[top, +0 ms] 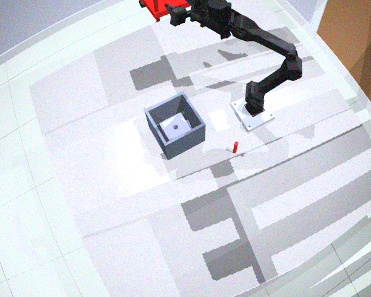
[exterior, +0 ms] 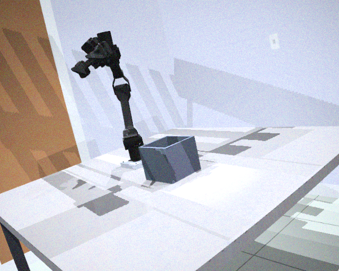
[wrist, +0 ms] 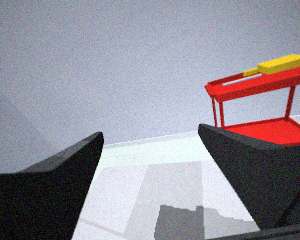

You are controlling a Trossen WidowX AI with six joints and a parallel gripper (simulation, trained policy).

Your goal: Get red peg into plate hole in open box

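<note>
Now: the red peg 1 cm behind my gripper tip, 39 cm to the left of it and 46 cm below it. From my gripper tip the other things lie so: pale plate 14 cm ahead, 21 cm to the left, 46 cm below.
</note>
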